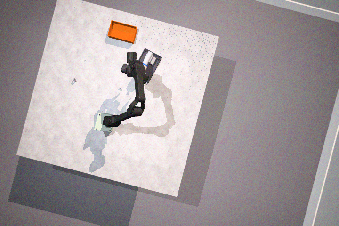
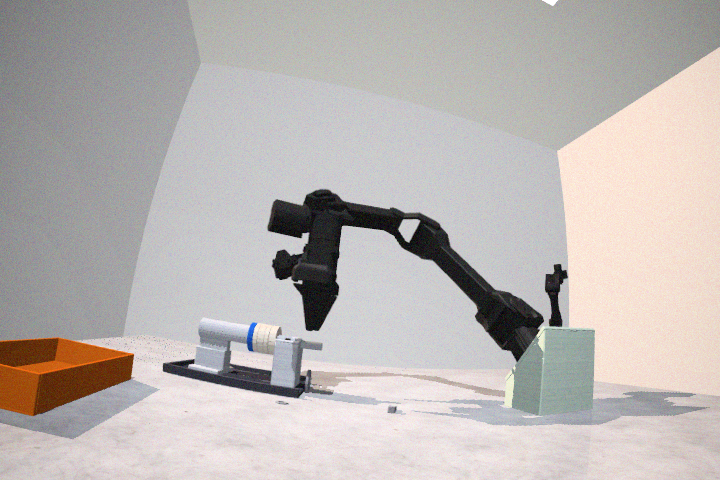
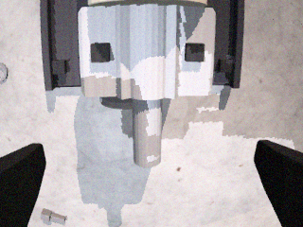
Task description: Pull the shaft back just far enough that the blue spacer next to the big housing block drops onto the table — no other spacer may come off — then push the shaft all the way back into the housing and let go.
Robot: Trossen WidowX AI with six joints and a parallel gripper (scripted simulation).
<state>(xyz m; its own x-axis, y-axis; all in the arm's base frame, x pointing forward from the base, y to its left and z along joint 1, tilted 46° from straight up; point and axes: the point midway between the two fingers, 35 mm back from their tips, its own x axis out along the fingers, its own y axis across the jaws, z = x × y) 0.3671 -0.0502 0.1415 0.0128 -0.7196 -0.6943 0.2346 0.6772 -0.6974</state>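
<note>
Now: the shaft 8 cm ahead of my gripper tip, 2 cm to the right of it and 3 cm below it. The rest, counted from my gripper tip: blue spacer 10 cm ahead, 2 cm to the right, 3 cm below; orange bin 32 cm ahead, 22 cm to the left, 10 cm below; dark bit 11 cm behind, 13 cm to the left, 10 cm below.
</note>
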